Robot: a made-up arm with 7 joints. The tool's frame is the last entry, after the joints. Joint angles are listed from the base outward.
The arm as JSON. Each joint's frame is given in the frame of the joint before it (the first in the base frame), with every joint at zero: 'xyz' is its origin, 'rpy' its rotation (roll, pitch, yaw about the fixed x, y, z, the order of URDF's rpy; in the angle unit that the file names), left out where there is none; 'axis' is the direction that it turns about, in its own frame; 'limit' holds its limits. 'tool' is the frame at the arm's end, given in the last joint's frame.
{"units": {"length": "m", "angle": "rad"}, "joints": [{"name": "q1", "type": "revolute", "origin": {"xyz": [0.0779, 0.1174, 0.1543], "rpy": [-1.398, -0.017, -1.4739]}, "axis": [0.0, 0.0, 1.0], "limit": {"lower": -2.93, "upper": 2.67}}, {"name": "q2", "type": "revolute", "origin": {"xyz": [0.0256, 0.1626, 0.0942], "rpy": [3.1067, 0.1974, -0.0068]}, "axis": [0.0, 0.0, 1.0], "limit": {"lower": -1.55, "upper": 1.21}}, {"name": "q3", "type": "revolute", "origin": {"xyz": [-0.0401, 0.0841, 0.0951], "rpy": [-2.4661, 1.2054, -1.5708]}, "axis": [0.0, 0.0, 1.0], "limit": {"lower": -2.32, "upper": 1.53}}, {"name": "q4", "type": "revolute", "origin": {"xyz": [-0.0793, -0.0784, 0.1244], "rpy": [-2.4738, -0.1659, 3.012]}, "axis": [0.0, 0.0, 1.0], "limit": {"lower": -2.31, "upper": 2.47}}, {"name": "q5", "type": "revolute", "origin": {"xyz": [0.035, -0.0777, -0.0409], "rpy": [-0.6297, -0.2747, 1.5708]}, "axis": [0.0, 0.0, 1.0], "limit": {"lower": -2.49, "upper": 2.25}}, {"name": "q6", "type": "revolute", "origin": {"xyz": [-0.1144, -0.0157, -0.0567], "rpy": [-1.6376, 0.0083, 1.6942]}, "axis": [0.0, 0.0, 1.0], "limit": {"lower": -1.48, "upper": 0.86}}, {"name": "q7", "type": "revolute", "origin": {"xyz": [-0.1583, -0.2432, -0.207], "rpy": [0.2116, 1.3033, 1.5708]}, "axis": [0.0, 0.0, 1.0], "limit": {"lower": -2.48, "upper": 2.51}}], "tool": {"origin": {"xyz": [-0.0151, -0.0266, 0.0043], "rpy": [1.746, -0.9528, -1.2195]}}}
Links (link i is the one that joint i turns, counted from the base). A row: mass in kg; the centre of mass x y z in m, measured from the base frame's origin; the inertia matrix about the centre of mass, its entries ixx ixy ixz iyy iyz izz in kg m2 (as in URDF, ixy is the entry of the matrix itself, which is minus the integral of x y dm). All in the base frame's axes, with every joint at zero. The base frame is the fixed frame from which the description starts. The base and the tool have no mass.
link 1: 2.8; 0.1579 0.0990 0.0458; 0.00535 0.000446 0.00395 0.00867 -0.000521 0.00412
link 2: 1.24; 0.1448 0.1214 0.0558; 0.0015 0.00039 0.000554 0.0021 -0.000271 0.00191
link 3: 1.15; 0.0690 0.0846 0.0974; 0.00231 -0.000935 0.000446 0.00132 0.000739 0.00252
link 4: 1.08; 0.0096 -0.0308 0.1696; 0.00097 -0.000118 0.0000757 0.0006 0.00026 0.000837
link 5: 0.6; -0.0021 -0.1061 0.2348; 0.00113 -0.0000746 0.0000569 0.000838 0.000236 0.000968
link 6: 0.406; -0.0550 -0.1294 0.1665; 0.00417 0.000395 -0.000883 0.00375 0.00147 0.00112
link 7: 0.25; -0.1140 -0.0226 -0.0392; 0.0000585 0 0 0.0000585 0 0.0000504
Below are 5 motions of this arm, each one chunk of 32 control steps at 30 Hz.
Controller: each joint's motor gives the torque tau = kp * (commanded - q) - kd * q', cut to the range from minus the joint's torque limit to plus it. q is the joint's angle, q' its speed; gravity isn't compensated. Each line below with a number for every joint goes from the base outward.
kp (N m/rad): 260 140 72 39 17 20 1.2
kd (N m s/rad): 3 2.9 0.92 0.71 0.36 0.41 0.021
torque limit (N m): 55 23 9.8 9.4 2.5 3.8 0.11
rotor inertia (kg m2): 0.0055 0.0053 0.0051 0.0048 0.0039 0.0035 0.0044
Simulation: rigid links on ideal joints. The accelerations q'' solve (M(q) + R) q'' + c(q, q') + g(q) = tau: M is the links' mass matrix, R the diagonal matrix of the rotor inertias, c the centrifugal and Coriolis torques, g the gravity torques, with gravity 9.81 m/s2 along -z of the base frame. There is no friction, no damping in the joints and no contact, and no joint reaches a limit. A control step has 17 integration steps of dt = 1/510 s. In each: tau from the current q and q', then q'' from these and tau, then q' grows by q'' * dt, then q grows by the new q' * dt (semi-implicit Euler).
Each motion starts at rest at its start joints. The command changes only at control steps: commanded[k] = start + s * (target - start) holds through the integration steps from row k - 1 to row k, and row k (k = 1, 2, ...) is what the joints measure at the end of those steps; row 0 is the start. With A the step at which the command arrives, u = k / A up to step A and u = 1 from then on. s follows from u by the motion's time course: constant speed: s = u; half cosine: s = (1 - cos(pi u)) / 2; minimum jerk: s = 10 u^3 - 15 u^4 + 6 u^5; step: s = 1 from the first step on.
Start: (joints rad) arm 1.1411 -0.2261 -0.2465 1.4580 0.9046 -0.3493 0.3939
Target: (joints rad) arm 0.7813 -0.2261 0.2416 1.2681 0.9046 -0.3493 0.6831
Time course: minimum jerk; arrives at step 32
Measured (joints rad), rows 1 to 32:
1: 1.1279 -0.2442 -0.2356 1.4586 0.9104 -0.3414 0.3940
2: 1.1243 -0.2652 -0.2093 1.4428 0.9356 -0.3187 0.3953
3: 1.1301 -0.2807 -0.1830 1.4260 0.9531 -0.3009 0.3987
4: 1.1299 -0.2898 -0.1681 1.4140 0.9494 -0.3008 0.4038
5: 1.1235 -0.2897 -0.1660 1.4068 0.9332 -0.3123 0.4092
6: 1.1148 -0.2826 -0.1698 1.4072 0.9166 -0.3229 0.4141
7: 1.1042 -0.2734 -0.1706 1.4124 0.9090 -0.3258 0.4187
8: 1.0916 -0.2666 -0.1625 1.4168 0.9140 -0.3213 0.4241
9: 1.0777 -0.2641 -0.1443 1.4160 0.9274 -0.3138 0.4317
10: 1.0630 -0.2657 -0.1185 1.4086 0.9403 -0.3082 0.4426
11: 1.0474 -0.2694 -0.0891 1.3956 0.9456 -0.3067 0.4570
12: 1.0307 -0.2730 -0.0595 1.3794 0.9412 -0.3089 0.4741
13: 1.0124 -0.2752 -0.0314 1.3633 0.9307 -0.3123 0.4926
14: 0.9928 -0.2755 -0.0047 1.3492 0.9199 -0.3142 0.5114
15: 0.9721 -0.2744 0.0215 1.3378 0.9133 -0.3132 0.5297
16: 0.9508 -0.2726 0.0481 1.3286 0.9126 -0.3098 0.5473
17: 0.9295 -0.2710 0.0755 1.3201 0.9163 -0.3058 0.5642
18: 0.9089 -0.2701 0.1036 1.3112 0.9212 -0.3028 0.5809
19: 0.8893 -0.2698 0.1314 1.3011 0.9242 -0.3015 0.5972
20: 0.8710 -0.2702 0.1582 1.2899 0.9237 -0.3016 0.6133
21: 0.8540 -0.2708 0.1832 1.2783 0.9202 -0.3024 0.6286
22: 0.8385 -0.2713 0.2057 1.2675 0.9153 -0.3029 0.6428
23: 0.8245 -0.2717 0.2255 1.2581 0.9109 -0.3027 0.6554
24: 0.8122 -0.2716 0.2424 1.2507 0.9082 -0.3019 0.6663
25: 0.8018 -0.2713 0.2564 1.2452 0.9075 -0.3008 0.6752
26: 0.7934 -0.2708 0.2675 1.2413 0.9081 -0.2999 0.6823
27: 0.7869 -0.2702 0.2759 1.2386 0.9091 -0.2994 0.6876
28: 0.7824 -0.2698 0.2819 1.2367 0.9097 -0.2994 0.6912
29: 0.7796 -0.2696 0.2857 1.2352 0.9094 -0.2997 0.6932
30: 0.7782 -0.2695 0.2878 1.2342 0.9085 -0.3000 0.6939
31: 0.7778 -0.2695 0.2884 1.2336 0.9073 -0.3004 0.6933
32: 0.7779 -0.2695 0.2883 1.2335 0.9063 -0.3006 0.6920

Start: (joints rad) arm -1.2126 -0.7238 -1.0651 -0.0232 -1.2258 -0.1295 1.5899
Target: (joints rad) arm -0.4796 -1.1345 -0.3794 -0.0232 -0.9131 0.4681 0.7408
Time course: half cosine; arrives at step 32
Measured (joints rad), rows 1 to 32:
1: -1.1906 -0.7073 -1.0607 -0.0220 -1.2220 -0.1218 1.5899
2: -1.1733 -0.6981 -1.0578 -0.0277 -1.2189 -0.0932 1.5899
3: -1.1714 -0.7029 -1.0451 -0.0330 -1.2139 -0.0639 1.5885
4: -1.1623 -0.7118 -1.0309 -0.0341 -1.2080 -0.0482 1.5823
5: -1.1428 -0.7226 -1.0175 -0.0329 -1.2020 -0.0447 1.5692
6: -1.1211 -0.7367 -0.9993 -0.0320 -1.1955 -0.0440 1.5485
7: -1.0990 -0.7531 -0.9760 -0.0328 -1.1895 -0.0368 1.5203
8: -1.0736 -0.7705 -0.9499 -0.0355 -1.1832 -0.0200 1.4859
9: -1.0446 -0.7891 -0.9210 -0.0395 -1.1749 0.0042 1.4471
10: -1.0131 -0.8099 -0.8893 -0.0440 -1.1642 0.0316 1.4062
11: -0.9797 -0.8329 -0.8552 -0.0484 -1.1519 0.0588 1.3650
12: -0.9445 -0.8576 -0.8196 -0.0524 -1.1391 0.0844 1.3246
13: -0.9079 -0.8829 -0.7831 -0.0557 -1.1258 0.1090 1.2851
14: -0.8706 -0.9083 -0.7463 -0.0584 -1.1117 0.1341 1.2459
15: -0.8330 -0.9334 -0.7095 -0.0604 -1.0964 0.1605 1.2064
16: -0.7954 -0.9580 -0.6732 -0.0616 -1.0800 0.1880 1.1658
17: -0.7581 -0.9820 -0.6376 -0.0622 -1.0629 0.2157 1.1240
18: -0.7214 -1.0055 -0.6028 -0.0623 -1.0456 0.2426 1.0812
19: -0.6856 -1.0284 -0.5690 -0.0620 -1.0288 0.2682 1.0379
20: -0.6509 -1.0505 -0.5363 -0.0616 -1.0125 0.2924 0.9951
21: -0.6177 -1.0717 -0.5050 -0.0611 -0.9970 0.3156 0.9538
22: -0.5862 -1.0918 -0.4755 -0.0606 -0.9820 0.3378 0.9148
23: -0.5568 -1.1105 -0.4481 -0.0601 -0.9678 0.3591 0.8791
24: -0.5299 -1.1275 -0.4231 -0.0594 -0.9546 0.3789 0.8470
25: -0.5057 -1.1428 -0.4007 -0.0587 -0.9425 0.3970 0.8187
26: -0.4844 -1.1562 -0.3812 -0.0578 -0.9318 0.4130 0.7942
27: -0.4664 -1.1675 -0.3647 -0.0568 -0.9226 0.4266 0.7734
28: -0.4516 -1.1768 -0.3512 -0.0558 -0.9150 0.4377 0.7560
29: -0.4401 -1.1840 -0.3408 -0.0549 -0.9090 0.4465 0.7419
30: -0.4321 -1.1892 -0.3335 -0.0542 -0.9046 0.4528 0.7313
31: -0.4275 -1.1924 -0.3293 -0.0537 -0.9019 0.4567 0.7243
32: -0.4264 -1.1936 -0.3282 -0.0534 -0.9008 0.4581 0.7212

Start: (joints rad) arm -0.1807 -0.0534 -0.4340 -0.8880 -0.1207 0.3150 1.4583
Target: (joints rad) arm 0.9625 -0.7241 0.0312 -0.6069 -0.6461 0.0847 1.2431
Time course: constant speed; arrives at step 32
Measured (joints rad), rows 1 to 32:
1: -0.1420 -0.0569 -0.4262 -0.8686 -0.1375 0.3109 1.4567
2: -0.0893 -0.0854 -0.4074 -0.8701 -0.1469 0.2944 1.4517
3: -0.0471 -0.1327 -0.3709 -0.8778 -0.1561 0.2803 1.4441
4: -0.0082 -0.1786 -0.3316 -0.8777 -0.1774 0.2765 1.4337
5: 0.0309 -0.2109 -0.3065 -0.8764 -0.2006 0.2778 1.4207
6: 0.0672 -0.2303 -0.2963 -0.8713 -0.2170 0.2782 1.4074
7: 0.0990 -0.2435 -0.2923 -0.8569 -0.2291 0.2729 1.3961
8: 0.1290 -0.2568 -0.2873 -0.8360 -0.2423 0.2594 1.3881
9: 0.1609 -0.2737 -0.2784 -0.8166 -0.2585 0.2395 1.3832
10: 0.1958 -0.2953 -0.2644 -0.8030 -0.2763 0.2197 1.3800
11: 0.2327 -0.3207 -0.2460 -0.7945 -0.2942 0.2062 1.3771
12: 0.2700 -0.3478 -0.2256 -0.7885 -0.3113 0.2004 1.3732
13: 0.3070 -0.3738 -0.2064 -0.7827 -0.3274 0.1991 1.3676
14: 0.3429 -0.3974 -0.1903 -0.7753 -0.3425 0.1975 1.3602
15: 0.3775 -0.4184 -0.1774 -0.7650 -0.3572 0.1920 1.3516
16: 0.4109 -0.4378 -0.1664 -0.7523 -0.3723 0.1815 1.3426
17: 0.4440 -0.4568 -0.1555 -0.7384 -0.3885 0.1677 1.3338
18: 0.4774 -0.4762 -0.1437 -0.7252 -0.4053 0.1532 1.3257
19: 0.5115 -0.4966 -0.1305 -0.7135 -0.4224 0.1407 1.3184
20: 0.5463 -0.5179 -0.1160 -0.7033 -0.4392 0.1313 1.3119
21: 0.5814 -0.5397 -0.1009 -0.6942 -0.4555 0.1243 1.3059
22: 0.6164 -0.5614 -0.0861 -0.6852 -0.4714 0.1184 1.3002
23: 0.6511 -0.5825 -0.0720 -0.6757 -0.4870 0.1120 1.2945
24: 0.6853 -0.6027 -0.0590 -0.6654 -0.5028 0.1043 1.2885
25: 0.7190 -0.6223 -0.0467 -0.6544 -0.5188 0.0951 1.2822
26: 0.7525 -0.6413 -0.0346 -0.6430 -0.5351 0.0850 1.2755
27: 0.7859 -0.6603 -0.0225 -0.6317 -0.5516 0.0747 1.2683
28: 0.8196 -0.6794 -0.0099 -0.6209 -0.5683 0.0650 1.2610
29: 0.8535 -0.6988 0.0031 -0.6106 -0.5849 0.0562 1.2537
30: 0.8875 -0.7184 0.0164 -0.6008 -0.6014 0.0482 1.2465
31: 0.9217 -0.7380 0.0298 -0.5912 -0.6178 0.0409 1.2396
32: 0.9558 -0.7574 0.0430 -0.5816 -0.6341 0.0338 1.2330

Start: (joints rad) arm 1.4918 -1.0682 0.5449 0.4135 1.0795 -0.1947 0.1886
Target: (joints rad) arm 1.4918 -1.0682 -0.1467 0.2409 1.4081 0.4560 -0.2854
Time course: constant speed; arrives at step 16
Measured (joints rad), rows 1 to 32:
1: 1.4740 -1.0860 0.5123 0.3831 1.0920 -0.1703 0.1837
2: 1.4545 -1.0842 0.4667 0.3571 1.0910 -0.1231 0.1682
3: 1.4450 -1.0697 0.4078 0.3521 1.0909 -0.0652 0.1407
4: 1.4424 -1.0600 0.3426 0.3636 1.1124 -0.0111 0.1037
5: 1.4435 -1.0553 0.2865 0.3743 1.1535 0.0337 0.0611
6: 1.4453 -1.0544 0.2448 0.3708 1.1943 0.0741 0.0170
7: 1.4472 -1.0580 0.2119 0.3531 1.2194 0.1159 -0.0245
8: 1.4506 -1.0648 0.1801 0.3300 1.2294 0.1590 -0.0607
9: 1.4552 -1.0722 0.1454 0.3092 1.2365 0.2006 -0.0906
10: 1.4591 -1.0776 0.1072 0.2936 1.2509 0.2397 -0.1151
11: 1.4604 -1.0798 0.0654 0.2825 1.2728 0.2786 -0.1367
12: 1.4591 -1.0790 0.0199 0.2745 1.2970 0.3199 -0.1581
13: 1.4563 -1.0763 -0.0285 0.2687 1.3199 0.3645 -0.1817
14: 1.4537 -1.0731 -0.0778 0.2641 1.3420 0.4110 -0.2083
15: 1.4523 -1.0706 -0.1257 0.2590 1.3647 0.4574 -0.2381
16: 1.4522 -1.0697 -0.1707 0.2517 1.3875 0.5023 -0.2702
17: 1.4493 -1.0647 -0.1821 0.2662 1.3946 0.5268 -0.2980
18: 1.4461 -1.0610 -0.1799 0.2692 1.4032 0.5331 -0.3140
19: 1.4468 -1.0620 -0.1749 0.2629 1.4023 0.5261 -0.3161
20: 1.4513 -1.0670 -0.1678 0.2533 1.3943 0.5122 -0.3064
21: 1.4566 -1.0739 -0.1582 0.2423 1.3864 0.4986 -0.2901
22: 1.4606 -1.0803 -0.1486 0.2323 1.3810 0.4902 -0.2733
23: 1.4626 -1.0845 -0.1426 0.2259 1.3779 0.4881 -0.2608
24: 1.4625 -1.0854 -0.1421 0.2250 1.3773 0.4903 -0.2556
25: 1.4605 -1.0833 -0.1464 0.2291 1.3792 0.4943 -0.2577
26: 1.4574 -1.0791 -0.1536 0.2361 1.3829 0.4984 -0.2652
27: 1.4542 -1.0742 -0.1611 0.2436 1.3869 0.5021 -0.2749
28: 1.4519 -1.0701 -0.1667 0.2495 1.3903 0.5049 -0.2836
29: 1.4510 -1.0681 -0.1691 0.2525 1.3923 0.5066 -0.2889
30: 1.4517 -1.0684 -0.1679 0.2521 1.3924 0.5068 -0.2897
31: 1.4534 -1.0706 -0.1639 0.2487 1.3909 0.5057 -0.2867
32: 1.4556 -1.0738 -0.1587 0.2436 1.3881 0.5033 -0.2814

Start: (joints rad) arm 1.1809 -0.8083 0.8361 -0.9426 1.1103 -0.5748 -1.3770
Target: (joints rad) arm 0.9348 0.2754 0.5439 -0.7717 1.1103 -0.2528 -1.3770
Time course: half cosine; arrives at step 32
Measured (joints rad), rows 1 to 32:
1: 1.1649 -0.8245 0.8317 -0.9306 1.0980 -0.5837 -1.3767
2: 1.1508 -0.8243 0.8196 -0.9130 1.0743 -0.6032 -1.3749
3: 1.1465 -0.8061 0.8095 -0.9125 1.0685 -0.6203 -1.3718
4: 1.1442 -0.7855 0.8074 -0.9180 1.0779 -0.6268 -1.3688
5: 1.1410 -0.7648 0.8058 -0.9181 1.0835 -0.6174 -1.3672
6: 1.1369 -0.7413 0.8001 -0.9118 1.0804 -0.5968 -1.3673
7: 1.1317 -0.7135 0.7919 -0.9029 1.0757 -0.5743 -1.3683
8: 1.1248 -0.6807 0.7826 -0.8952 1.0744 -0.5568 -1.3696
9: 1.1159 -0.6429 0.7720 -0.8888 1.0753 -0.5451 -1.3708
10: 1.1055 -0.6008 0.7600 -0.8828 1.0756 -0.5367 -1.3716
11: 1.0945 -0.5556 0.7473 -0.8763 1.0744 -0.5277 -1.3719
12: 1.0837 -0.5083 0.7347 -0.8693 1.0726 -0.5152 -1.3716
13: 1.0734 -0.4598 0.7225 -0.8620 1.0708 -0.4982 -1.3708
14: 1.0632 -0.4103 0.7106 -0.8544 1.0696 -0.4779 -1.3697
15: 1.0528 -0.3599 0.6984 -0.8463 1.0689 -0.4563 -1.3685
16: 1.0419 -0.3086 0.6857 -0.8381 1.0686 -0.4353 -1.3675
17: 1.0304 -0.2566 0.6725 -0.8300 1.0686 -0.4160 -1.3668
18: 1.0189 -0.2045 0.6592 -0.8222 1.0686 -0.3984 -1.3666
19: 1.0077 -0.1532 0.6463 -0.8150 1.0686 -0.3816 -1.3668
20: 0.9970 -0.1032 0.6342 -0.8083 1.0686 -0.3648 -1.3673
21: 0.9869 -0.0554 0.6229 -0.8020 1.0689 -0.3476 -1.3678
22: 0.9774 -0.0100 0.6124 -0.7961 1.0692 -0.3304 -1.3682
23: 0.9684 0.0327 0.6025 -0.7904 1.0698 -0.3140 -1.3684
24: 0.9600 0.0724 0.5932 -0.7852 1.0706 -0.2991 -1.3683
25: 0.9523 0.1087 0.5846 -0.7805 1.0715 -0.2861 -1.3679
26: 0.9455 0.1411 0.5769 -0.7763 1.0725 -0.2750 -1.3675
27: 0.9396 0.1692 0.5703 -0.7729 1.0734 -0.2656 -1.3671
28: 0.9348 0.1927 0.5649 -0.7700 1.0743 -0.2577 -1.3669
29: 0.9310 0.2113 0.5608 -0.7679 1.0749 -0.2512 -1.3669
30: 0.9284 0.2249 0.5580 -0.7664 1.0754 -0.2462 -1.3671
31: 0.9269 0.2333 0.5564 -0.7655 1.0757 -0.2429 -1.3673
32: 0.9265 0.2365 0.5560 -0.7652 1.0758 -0.2416 -1.3676

